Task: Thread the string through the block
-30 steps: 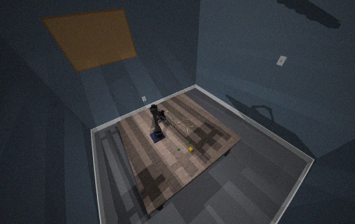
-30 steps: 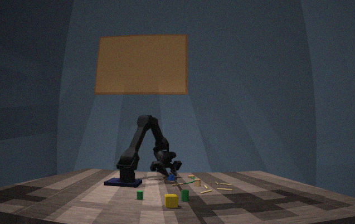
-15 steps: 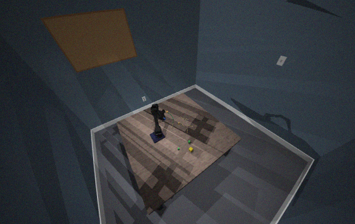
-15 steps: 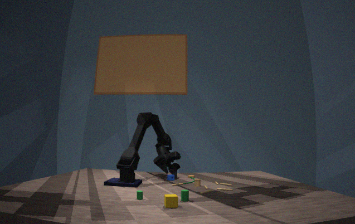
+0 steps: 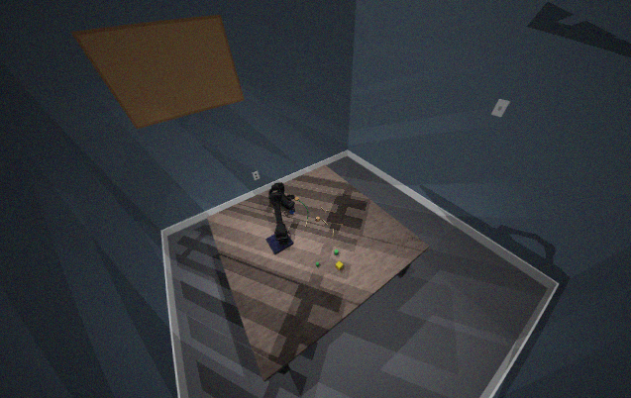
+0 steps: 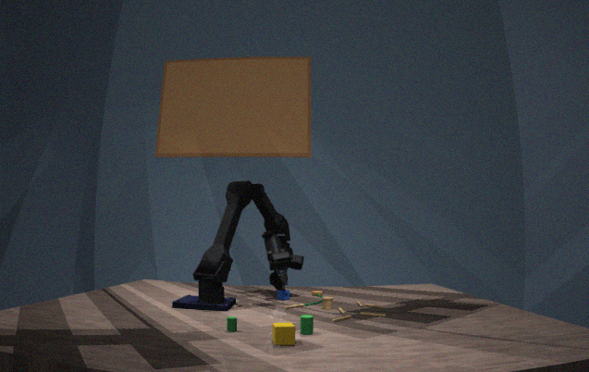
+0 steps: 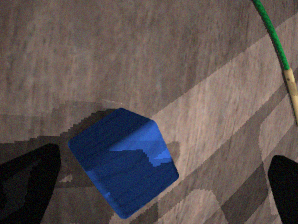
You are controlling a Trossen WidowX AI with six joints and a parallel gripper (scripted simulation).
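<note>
The blue block is 2 cm below my gripper tip, 1 cm to the left of it and 1 cm behind it. Round my gripper tip: thin wooden stick (14 cm to the right, 7 cm ahead, 3 cm below); then tan wooden cylinder (17 cm to the right, 16 cm ahead, 1 cm below); then round wooden button (15 cm to the left, 9 cm ahead, 2 cm below).
</note>
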